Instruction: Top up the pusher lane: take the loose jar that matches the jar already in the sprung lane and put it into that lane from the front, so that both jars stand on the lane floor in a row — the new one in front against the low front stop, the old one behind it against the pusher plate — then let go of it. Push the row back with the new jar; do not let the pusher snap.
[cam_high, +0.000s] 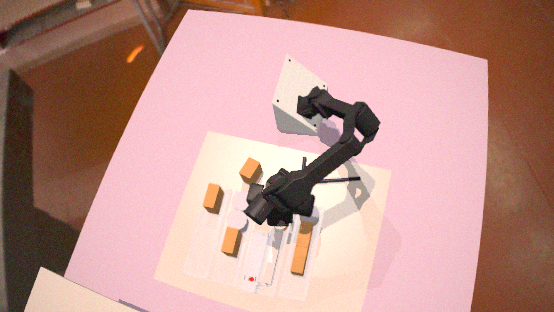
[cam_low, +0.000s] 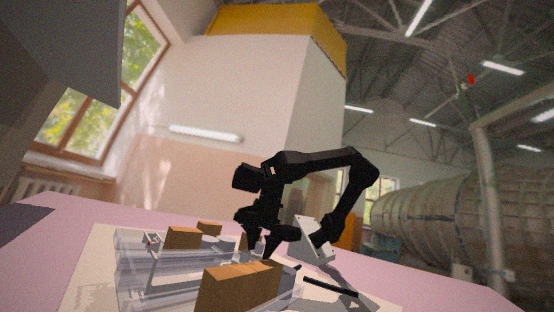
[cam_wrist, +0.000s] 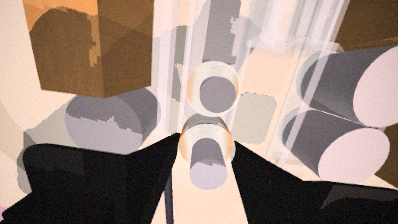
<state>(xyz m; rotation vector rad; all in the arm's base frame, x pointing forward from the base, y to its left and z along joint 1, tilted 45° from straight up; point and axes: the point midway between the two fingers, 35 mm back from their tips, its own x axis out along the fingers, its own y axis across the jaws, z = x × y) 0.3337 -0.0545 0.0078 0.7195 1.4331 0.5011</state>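
The clear-walled sprung lane lies 140 mm ahead of my gripper tip, 40 mm to the right of it and 20 mm below it. From my gripper tip the other things lie so: red mark (230 mm ahead, 60 mm to the right, 30 mm above).
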